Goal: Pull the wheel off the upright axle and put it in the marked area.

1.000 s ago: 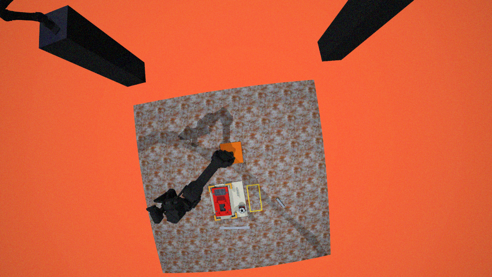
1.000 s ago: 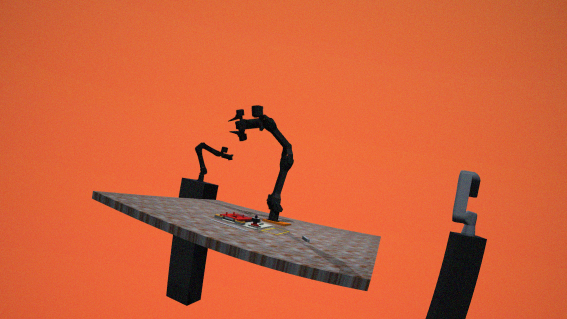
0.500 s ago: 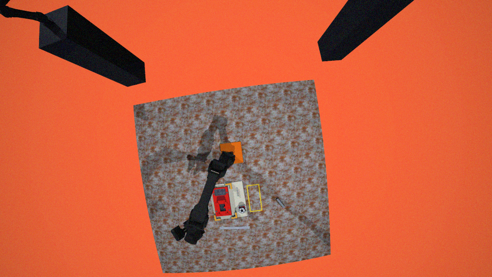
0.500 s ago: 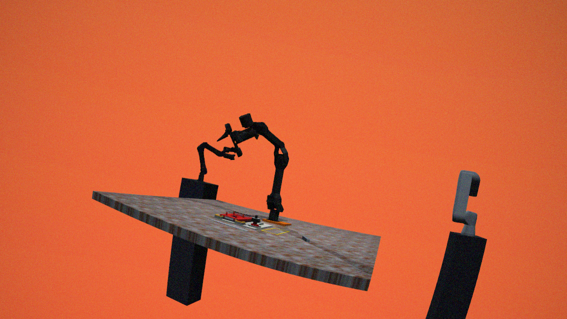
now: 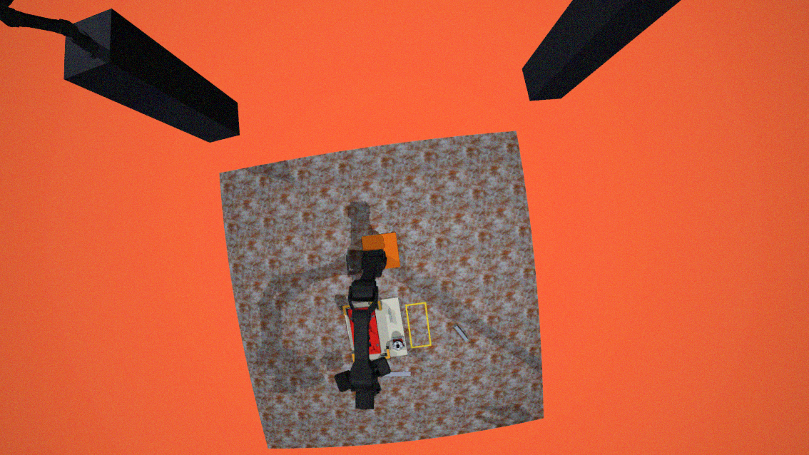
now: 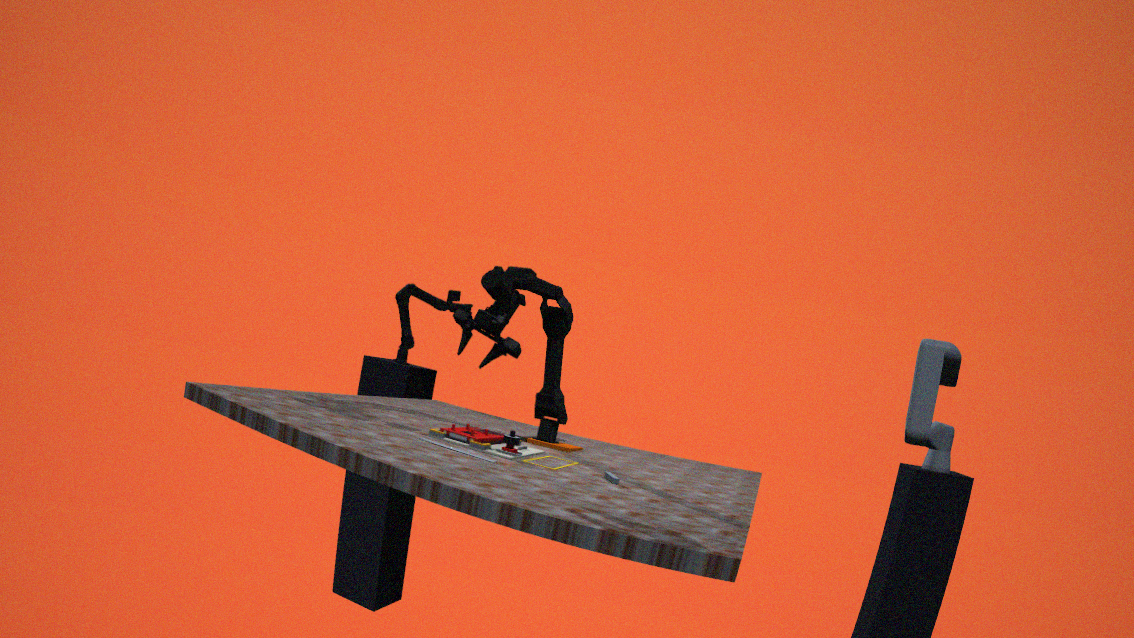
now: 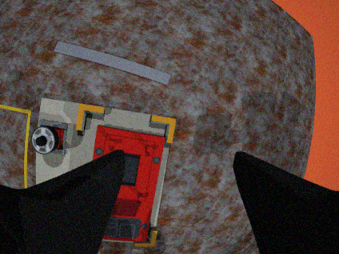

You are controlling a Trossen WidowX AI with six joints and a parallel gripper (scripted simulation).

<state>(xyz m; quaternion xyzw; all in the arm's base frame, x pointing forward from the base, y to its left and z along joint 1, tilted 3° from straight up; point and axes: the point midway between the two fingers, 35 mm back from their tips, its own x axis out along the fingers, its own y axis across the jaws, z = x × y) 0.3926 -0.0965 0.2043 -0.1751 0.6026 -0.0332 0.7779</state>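
Right now my gripper tip is 17 cm above the wheel, 14 cm to the right of it and 3 cm past it. From my gripper tip the other things lie so: grey board: 19 cm below, 9 cm behind, 4 cm to the left; thin grey bar: 20 cm below, 11 cm ahead, 6 cm to the left.
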